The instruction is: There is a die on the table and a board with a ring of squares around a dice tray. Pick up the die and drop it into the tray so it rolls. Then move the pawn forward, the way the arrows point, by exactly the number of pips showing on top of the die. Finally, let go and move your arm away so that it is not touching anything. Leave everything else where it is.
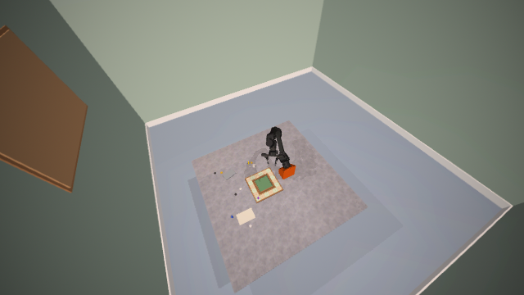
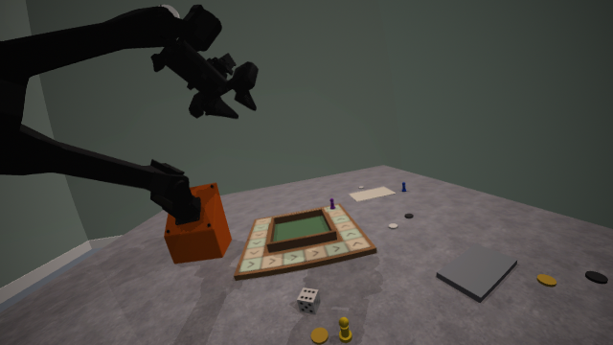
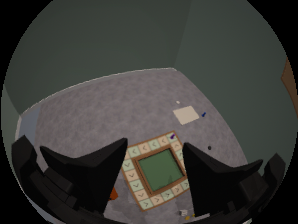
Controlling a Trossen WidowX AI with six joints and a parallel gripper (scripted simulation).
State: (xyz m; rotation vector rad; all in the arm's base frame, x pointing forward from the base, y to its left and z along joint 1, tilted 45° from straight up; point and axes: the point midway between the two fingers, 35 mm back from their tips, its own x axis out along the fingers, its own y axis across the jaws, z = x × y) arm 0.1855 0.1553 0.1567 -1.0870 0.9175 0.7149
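Now: gripper tip 60 mm short of the white die, 270 mm to the left of it and 310 mm above it. Also, from my gripper tip: green dice tray: 80 mm ahead, 30 mm to the right, 320 mm below; purple pawn: 190 mm ahead, 80 mm to the left, 300 mm below; yellow pawn: 100 mm ahead, 330 mm to the right, 310 mm below.
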